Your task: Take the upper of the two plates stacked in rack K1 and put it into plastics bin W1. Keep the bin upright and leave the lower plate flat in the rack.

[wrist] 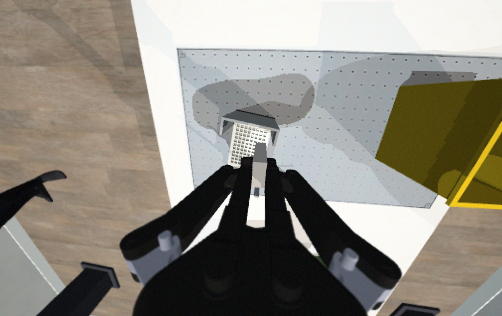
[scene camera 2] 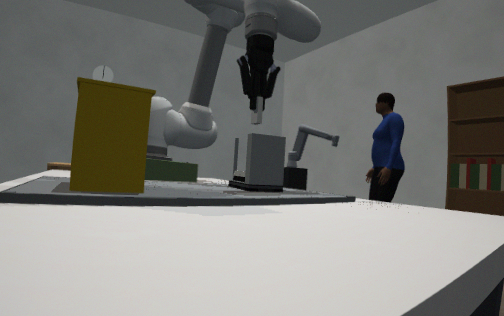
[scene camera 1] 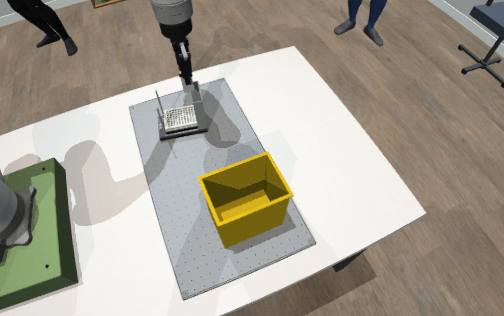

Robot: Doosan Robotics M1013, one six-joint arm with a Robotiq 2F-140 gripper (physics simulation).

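Places are measured from the arm's base along level axes (x down, y left, z ahead), in centimetres.
Pixels of known places: gripper, fingertip midpoint: point(wrist: 260, 152) point(scene camera 2: 256, 123) point(scene camera 1: 188, 90); arm's base, link origin: point(scene camera 2: 148, 159) point(scene camera 1: 5, 221).
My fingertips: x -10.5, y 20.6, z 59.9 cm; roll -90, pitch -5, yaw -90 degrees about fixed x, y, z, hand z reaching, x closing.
For each thing: its top centre in the pictures, then the offset to it from my fingertips. Level surfaces: height alone.
- grey rack K1, top centre: point(wrist: 242, 166) point(scene camera 2: 256, 137) point(scene camera 1: 174, 95) dy +2.7, dx +3.1, dz -4.3 cm
- Yellow bin W1, top centre: point(scene camera 2: 113, 95) point(scene camera 1: 244, 186) dy -34.9, dx -0.7, dz +6.0 cm
- white table, surface height: dx +18.6 cm
White gridded plates point(scene camera 1: 181, 117) point(wrist: 244, 142) lie flat in grey rack K1 point(scene camera 1: 200, 111) point(scene camera 2: 266, 161) point(wrist: 248, 120), which has a tall wall and a thin post. The upper plate's grid faces up; the lower plate is mostly hidden beneath it. My gripper point(scene camera 1: 190, 86) point(scene camera 2: 256, 117) point(wrist: 260, 152) is shut with nothing between its fingers. Its tips point down above the rack, with a gap over the wall's top in scene camera 2. In the wrist view the fingers cover part of the plate. Yellow bin W1 point(scene camera 1: 254, 222) point(scene camera 2: 112, 137) point(wrist: 425, 130) stands upright; its inside floor shows no plate.
Rack and bin stand apart on a grey perforated board point(scene camera 1: 172, 220) point(scene camera 2: 200, 199) point(wrist: 345, 165) on the white table point(scene camera 1: 330, 130). The rack's tall wall and thin post point(scene camera 1: 159, 106) point(scene camera 2: 236, 155) rise beside the plates. The arm's green base block point(scene camera 1: 50, 220) point(scene camera 2: 172, 171) stands beyond the board.
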